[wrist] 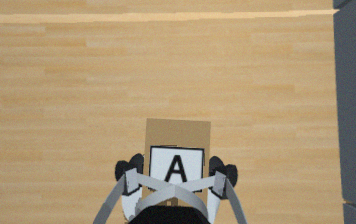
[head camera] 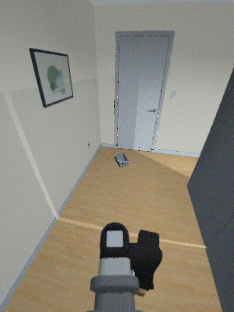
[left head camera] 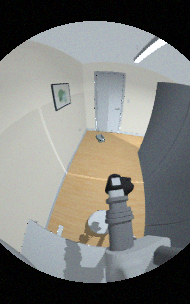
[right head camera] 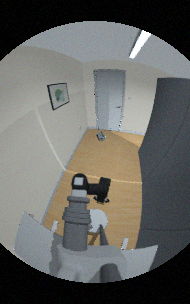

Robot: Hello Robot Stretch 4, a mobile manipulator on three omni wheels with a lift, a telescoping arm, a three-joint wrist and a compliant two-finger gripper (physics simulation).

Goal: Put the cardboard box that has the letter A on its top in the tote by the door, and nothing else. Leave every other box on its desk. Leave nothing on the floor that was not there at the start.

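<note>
The cardboard box point(wrist: 178, 131) with a black letter A on a white label is between the two fingertips of my gripper point(wrist: 176, 168) in the wrist view. My gripper is shut on it, one dark pad at each side, and holds it above the wood floor. In the head view a small brown part of the box point(head camera: 141, 293) shows below the black wrist, and the fingers are mostly hidden. The grey tote point(head camera: 124, 164) point(left head camera: 101, 140) point(right head camera: 101, 138) stands on the floor at the far end, in front of the door point(head camera: 142, 92) point(left head camera: 108, 102) point(right head camera: 109, 100). The inside of the tote is too small to make out.
A dark grey partition point(head camera: 215, 185) point(left head camera: 167, 165) point(right head camera: 167, 165) point(wrist: 347, 110) stands along the right. A pale wall with a framed picture point(head camera: 57, 80) point(left head camera: 61, 96) point(right head camera: 58, 96) runs along the left. A light stripe point(head camera: 85, 223) point(wrist: 150, 17) crosses the wood floor between me and the tote.
</note>
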